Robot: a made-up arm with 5 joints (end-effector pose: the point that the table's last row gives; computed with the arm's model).
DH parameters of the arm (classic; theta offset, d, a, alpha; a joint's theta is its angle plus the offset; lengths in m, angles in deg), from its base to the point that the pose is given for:
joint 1: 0 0.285 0 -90
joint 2: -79.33 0 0.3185 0
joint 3: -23.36 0 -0.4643 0
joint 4: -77.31 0 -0.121 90
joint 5: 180 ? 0 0
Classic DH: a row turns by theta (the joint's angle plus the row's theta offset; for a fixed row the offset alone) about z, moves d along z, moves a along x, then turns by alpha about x.
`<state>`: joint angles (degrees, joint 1 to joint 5).
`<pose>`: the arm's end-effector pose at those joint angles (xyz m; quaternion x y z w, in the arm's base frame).
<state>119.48 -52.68 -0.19 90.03 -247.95</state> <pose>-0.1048 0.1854 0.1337 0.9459 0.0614 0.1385 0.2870</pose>
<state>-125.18 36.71 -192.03 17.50 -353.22</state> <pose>-0.1985 -0.2816 1.1502 0.1465 -0.3287 0.4777 0.8014</pose>
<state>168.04 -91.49 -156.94 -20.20 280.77</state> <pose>0.9098 -0.1927 0.2902 -0.3870 0.5816 -0.5112 0.5007</pose>
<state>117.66 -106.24 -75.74 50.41 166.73</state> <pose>0.1855 -0.3540 0.8960 -0.3731 0.1703 0.7206 0.5590</pose>
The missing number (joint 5, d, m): 0.154
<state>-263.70 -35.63 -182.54 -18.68 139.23</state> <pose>0.0757 -0.6855 0.8497 0.4430 -0.1742 0.4097 0.7782</pose>
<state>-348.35 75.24 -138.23 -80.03 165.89</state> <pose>0.7478 0.1542 0.3887 -0.0707 0.3092 -0.0204 0.9482</pose>
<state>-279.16 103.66 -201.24 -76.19 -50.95</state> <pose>0.0990 0.6143 0.4809 -0.0222 -0.0496 -0.9647 0.2575</pose>
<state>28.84 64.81 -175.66 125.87 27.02</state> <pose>0.6765 0.3725 0.4413 0.9913 0.0157 -0.1155 0.0612</pose>
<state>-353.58 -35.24 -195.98 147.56 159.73</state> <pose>-0.3806 -0.0428 0.8821 -0.1720 0.7250 -0.0804 0.6621</pose>
